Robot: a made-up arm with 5 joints.
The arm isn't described. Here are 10 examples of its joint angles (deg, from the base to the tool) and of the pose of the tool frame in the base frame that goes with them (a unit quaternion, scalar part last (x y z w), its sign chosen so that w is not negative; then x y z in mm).
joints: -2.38 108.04 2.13 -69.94 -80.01
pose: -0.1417 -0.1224 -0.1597 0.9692 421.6 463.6 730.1
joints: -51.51 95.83 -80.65 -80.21 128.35
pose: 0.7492 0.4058 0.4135 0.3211 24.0 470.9 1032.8
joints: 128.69 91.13 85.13 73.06 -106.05
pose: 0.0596 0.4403 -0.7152 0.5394 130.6 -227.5 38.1
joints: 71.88 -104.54 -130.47 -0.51 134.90
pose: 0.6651 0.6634 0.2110 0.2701 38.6 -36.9 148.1
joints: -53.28 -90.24 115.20 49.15 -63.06
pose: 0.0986 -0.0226 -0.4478 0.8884 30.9 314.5 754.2
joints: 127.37 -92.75 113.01 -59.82 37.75
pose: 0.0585 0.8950 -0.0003 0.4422 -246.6 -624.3 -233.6
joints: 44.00 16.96 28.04 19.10 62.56
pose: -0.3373 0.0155 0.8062 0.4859 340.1 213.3 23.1
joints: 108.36 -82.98 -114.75 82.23 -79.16
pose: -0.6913 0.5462 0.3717 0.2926 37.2 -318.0 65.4
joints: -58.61 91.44 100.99 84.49 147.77
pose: -0.0217 -0.7719 -0.0093 0.6353 48.9 -53.6 648.3
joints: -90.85 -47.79 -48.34 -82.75 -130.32
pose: -0.7533 0.0983 -0.2817 0.5862 559.0 -165.0 481.4
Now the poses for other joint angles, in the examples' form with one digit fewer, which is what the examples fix.
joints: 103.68 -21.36 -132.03 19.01 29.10
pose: 0.561 0.259 -0.643 0.452 -113 -147 -74
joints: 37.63 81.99 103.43 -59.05 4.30
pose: -0.369 0.352 -0.495 0.703 182 -227 311
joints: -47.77 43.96 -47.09 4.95 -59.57
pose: -0.015 0.055 0.544 0.837 212 221 898
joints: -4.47 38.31 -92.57 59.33 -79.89
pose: -0.695 0.362 0.294 0.548 12 365 380
